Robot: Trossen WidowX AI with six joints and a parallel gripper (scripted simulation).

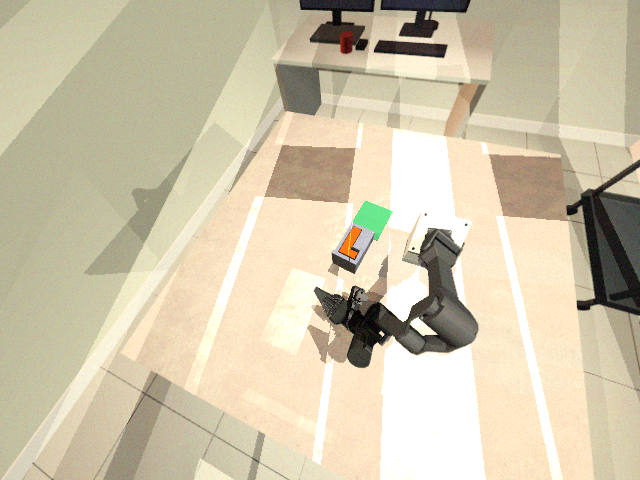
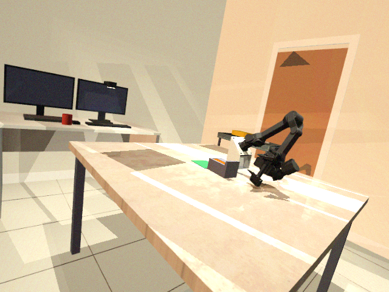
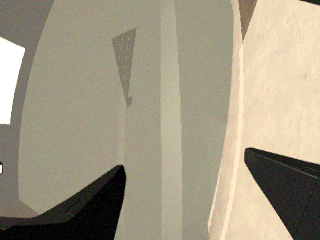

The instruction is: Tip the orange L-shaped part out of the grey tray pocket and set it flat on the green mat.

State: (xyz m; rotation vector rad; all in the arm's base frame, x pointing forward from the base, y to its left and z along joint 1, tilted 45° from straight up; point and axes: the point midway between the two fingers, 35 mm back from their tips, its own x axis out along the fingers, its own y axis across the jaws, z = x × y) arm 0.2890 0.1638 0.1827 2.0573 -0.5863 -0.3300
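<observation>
Right now my gripper tip is 19 cm to the left of the orange L-shaped part, 8 cm above it and 7 cm past it. From my gripper tip the other things lie so: green mat 35 cm to the right, 14 cm below, 11 cm behind.
</observation>
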